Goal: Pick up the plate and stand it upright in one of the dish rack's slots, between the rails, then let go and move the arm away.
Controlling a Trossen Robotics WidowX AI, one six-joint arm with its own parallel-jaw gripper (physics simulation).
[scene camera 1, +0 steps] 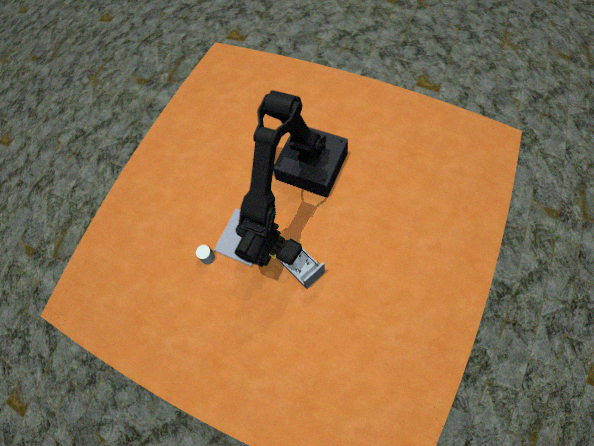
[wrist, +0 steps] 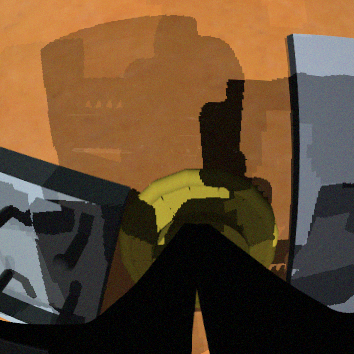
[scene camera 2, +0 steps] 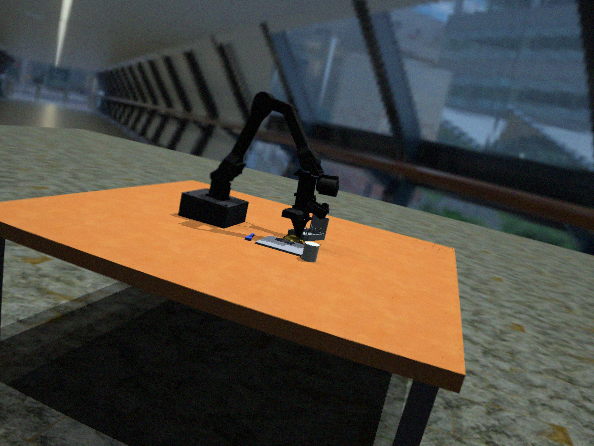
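Note:
The yellow round plate (scene camera 1: 272, 256) (scene camera 2: 295, 239) (wrist: 175, 192) lies roughly flat between the dish rack and a grey slab; the black fingers cover its lower part in the wrist view. The grey dish rack (scene camera 1: 314, 276) (scene camera 2: 320, 227) (wrist: 75, 181) has dark rails and a raised end wall, and sits close beside the plate. My gripper (scene camera 2: 300, 235) (wrist: 194, 235) points down over the plate, its fingertips together and shut with no thing seen between them. Its tips are low, near the plate; whether they touch it is hidden. In scene camera 1 the arm hides the fingertips.
The flat grey slab (scene camera 1: 229, 242) (scene camera 2: 272, 243) (wrist: 325, 56) lies on the plate's other side. A white-topped grey cylinder (scene camera 1: 203, 252) (scene camera 2: 311, 251) stands by the slab's outer end. A small blue object (scene camera 2: 249, 237) lies toward the arm's base (scene camera 1: 302, 175) (scene camera 2: 212, 207).

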